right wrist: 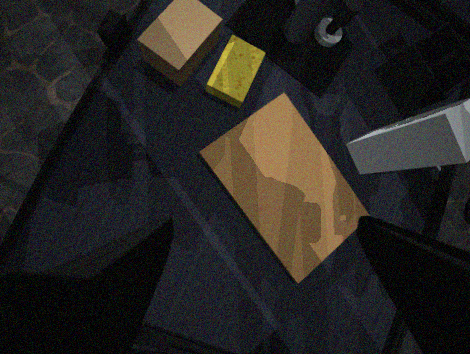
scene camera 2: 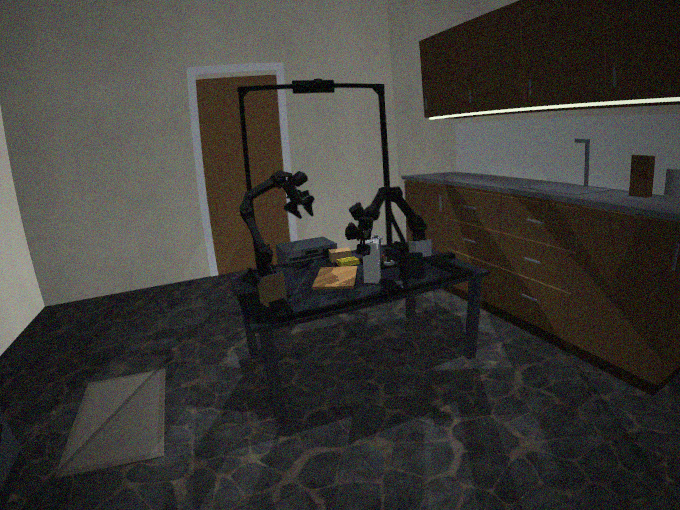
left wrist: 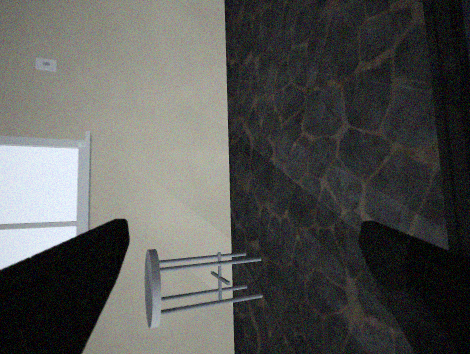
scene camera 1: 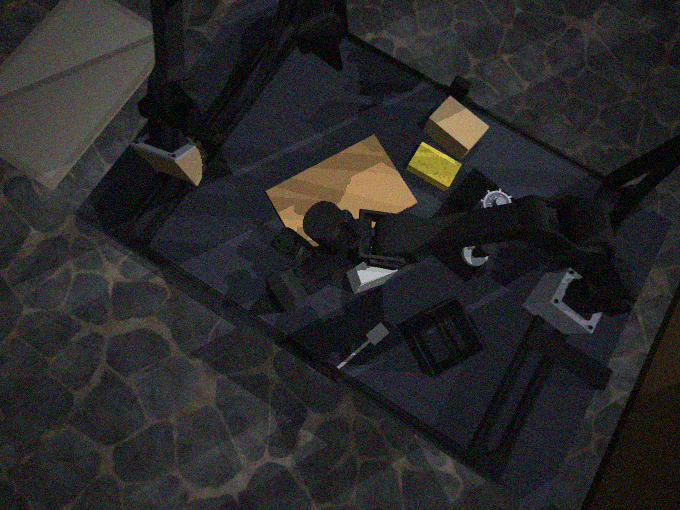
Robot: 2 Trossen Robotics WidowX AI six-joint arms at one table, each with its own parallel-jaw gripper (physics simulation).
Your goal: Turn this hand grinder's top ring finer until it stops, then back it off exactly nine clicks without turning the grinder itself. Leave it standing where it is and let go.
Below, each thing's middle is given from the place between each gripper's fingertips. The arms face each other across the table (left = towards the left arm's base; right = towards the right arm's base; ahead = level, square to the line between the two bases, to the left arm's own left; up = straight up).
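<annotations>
The orange mat (scene camera 1: 362, 176) has my right hand 14 cm short of it, 6 cm to the right of it and 30 cm above it. Going by their middles, the orange mat is the nearest to my right hand of the things named here. The white box (scene camera 1: 362, 277) is 18 cm to the left of my right hand, 29 cm ahead of it and 21 cm below it, while the black tray (scene camera 1: 441, 337) is 37 cm ahead of my right hand, 37 cm to the left of it and 26 cm below it. As for the cardboard box (scene camera 1: 454, 127), it is a good way behind my right hand, far to the left of it and far below it.
The white box is 150 mm behind my left hand, 150 mm to the left of it and 130 mm below it. The orange mat is 40 mm to the left of my left hand, 310 mm behind it and 220 mm below it, and the black tray is 80 mm behind my left hand, 340 mm to the left of it and 180 mm below it. The cardboard box is a fair way to the left of my left hand, a fair way below it and far behind it. Going by their middles, the cardboard box is the farthest from my left hand of the things named here.
</annotations>
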